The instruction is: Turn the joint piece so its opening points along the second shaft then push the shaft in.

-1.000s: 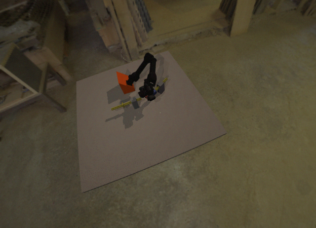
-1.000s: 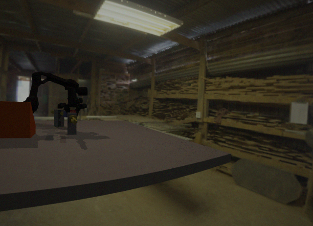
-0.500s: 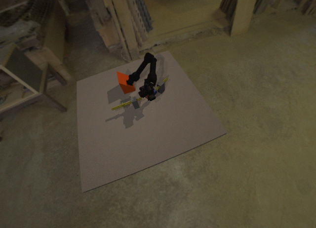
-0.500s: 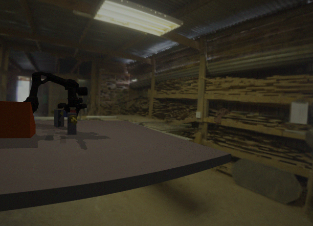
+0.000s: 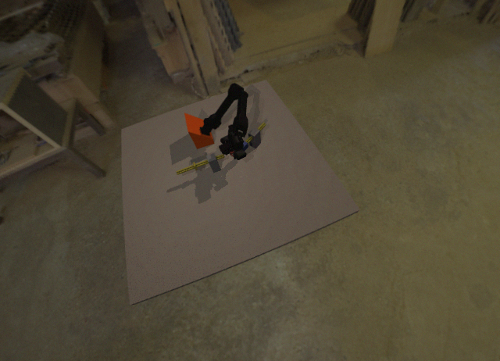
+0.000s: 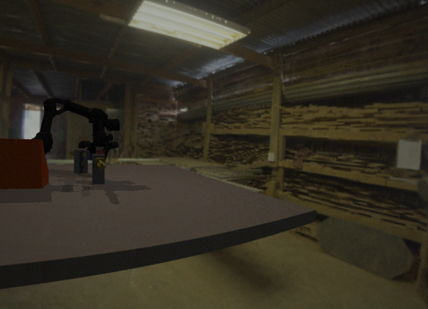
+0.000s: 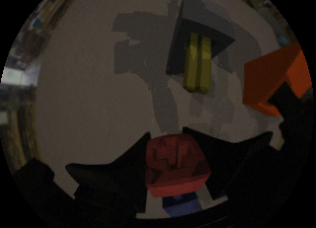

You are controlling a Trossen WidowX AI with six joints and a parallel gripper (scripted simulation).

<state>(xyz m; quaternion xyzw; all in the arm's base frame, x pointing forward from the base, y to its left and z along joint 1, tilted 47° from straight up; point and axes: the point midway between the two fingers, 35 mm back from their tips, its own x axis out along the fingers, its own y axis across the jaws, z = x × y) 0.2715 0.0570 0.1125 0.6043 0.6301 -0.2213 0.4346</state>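
The red square joint piece lies 10 mm behind my gripper tip, 20 mm to the left of it and 30 mm above it.
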